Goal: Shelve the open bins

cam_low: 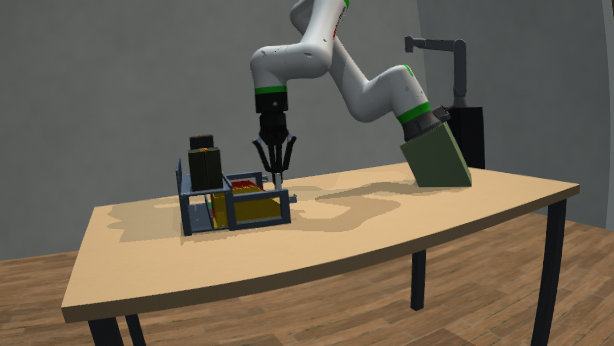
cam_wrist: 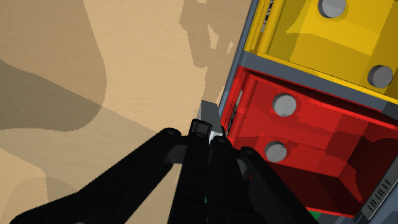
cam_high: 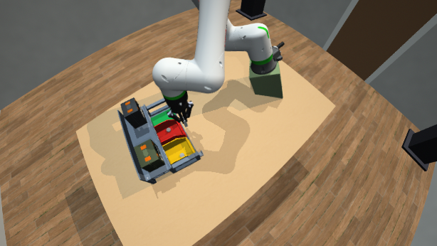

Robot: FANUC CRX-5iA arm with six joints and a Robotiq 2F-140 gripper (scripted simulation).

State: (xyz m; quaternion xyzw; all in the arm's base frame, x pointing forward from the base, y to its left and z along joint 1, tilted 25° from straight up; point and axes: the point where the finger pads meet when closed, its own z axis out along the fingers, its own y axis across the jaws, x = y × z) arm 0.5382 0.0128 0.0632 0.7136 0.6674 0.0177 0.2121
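My gripper is now 110 mm short of the red bin, 20 mm above it and 10 mm to the left of it. The rest, counted from my hand: yellow bin (130 mm ahead, 100 mm to the left, 20 mm below).
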